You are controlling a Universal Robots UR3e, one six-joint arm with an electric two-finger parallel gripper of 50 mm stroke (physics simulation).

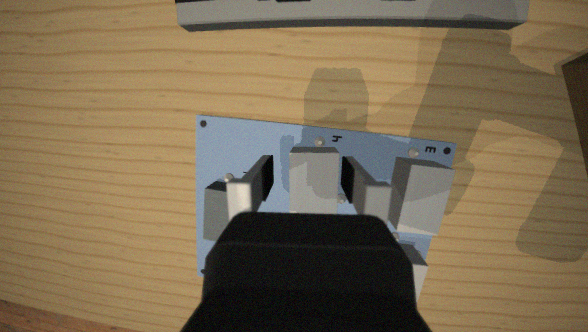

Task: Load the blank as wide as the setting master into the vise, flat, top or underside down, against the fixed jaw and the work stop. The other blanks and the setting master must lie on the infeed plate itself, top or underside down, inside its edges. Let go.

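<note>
The blue infeed plate carries several grey blocks. One grey block sits in the middle, beside the mark "h". My gripper is open, with one finger on each side of this block and a gap on both sides. A larger grey block stands at the plate's right edge, near the mark "E". A darker grey block is at the left, partly behind the left finger. Part of another grey block shows at the lower right. Which block is the setting master I cannot tell. The gripper body hides the plate's near part.
A long grey metal body, possibly the vise, is cut off by the top edge. A dark brown object stands at the right edge. Small round pins stand beside the blocks. Arm shadows cross the wooden table.
</note>
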